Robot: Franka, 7 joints.
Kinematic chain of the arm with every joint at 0, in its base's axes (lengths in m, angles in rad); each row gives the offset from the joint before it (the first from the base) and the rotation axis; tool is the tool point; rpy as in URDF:
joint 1: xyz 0 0 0.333 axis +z
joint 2: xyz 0 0 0 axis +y
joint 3: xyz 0 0 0.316 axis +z
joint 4: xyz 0.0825 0 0 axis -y
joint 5: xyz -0.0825 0 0.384 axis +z
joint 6: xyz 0 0 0 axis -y
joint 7: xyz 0.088 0 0 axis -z
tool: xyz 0 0 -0.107 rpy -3.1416 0 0
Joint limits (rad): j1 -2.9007..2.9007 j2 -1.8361..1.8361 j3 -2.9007..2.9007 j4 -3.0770..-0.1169 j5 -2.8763..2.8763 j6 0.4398..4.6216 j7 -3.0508..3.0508
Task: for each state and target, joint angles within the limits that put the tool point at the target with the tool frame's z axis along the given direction. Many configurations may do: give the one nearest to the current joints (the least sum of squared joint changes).
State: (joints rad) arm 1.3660 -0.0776 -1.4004 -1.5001 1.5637 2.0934 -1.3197
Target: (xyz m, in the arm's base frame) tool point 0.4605 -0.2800 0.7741 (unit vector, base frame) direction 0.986 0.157 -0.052
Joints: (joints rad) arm 1.3432 0.3899 -2.2126 -1.6931 1.7545 2.1014 -1.3197
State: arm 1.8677 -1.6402 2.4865 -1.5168 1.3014 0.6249 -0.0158
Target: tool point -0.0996 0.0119 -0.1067 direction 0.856 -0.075 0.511
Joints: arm 1.3598 -1.8361 2.6839 -2.0423 0.7749 0.9267 -0.0158
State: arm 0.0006 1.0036 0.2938 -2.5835 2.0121 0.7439 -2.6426
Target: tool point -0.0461 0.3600 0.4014 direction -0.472 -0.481 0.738
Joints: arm 0.4423 0.2058 0.9400 -2.4531 1.3302 0.5227 -2.6426
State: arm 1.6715 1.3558 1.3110 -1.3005 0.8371 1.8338 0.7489
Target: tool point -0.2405 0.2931 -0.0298 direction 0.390 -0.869 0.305
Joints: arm 1.5876 1.3599 0.5391 -1.6894 -0.0871 1.0381 0.7489
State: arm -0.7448 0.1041 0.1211 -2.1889 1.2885 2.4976 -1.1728
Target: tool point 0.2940 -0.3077 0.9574 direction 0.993 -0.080 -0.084
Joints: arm -0.8510 -0.2669 -0.0235 -1.3543 1.0542 2.1870 -1.1728
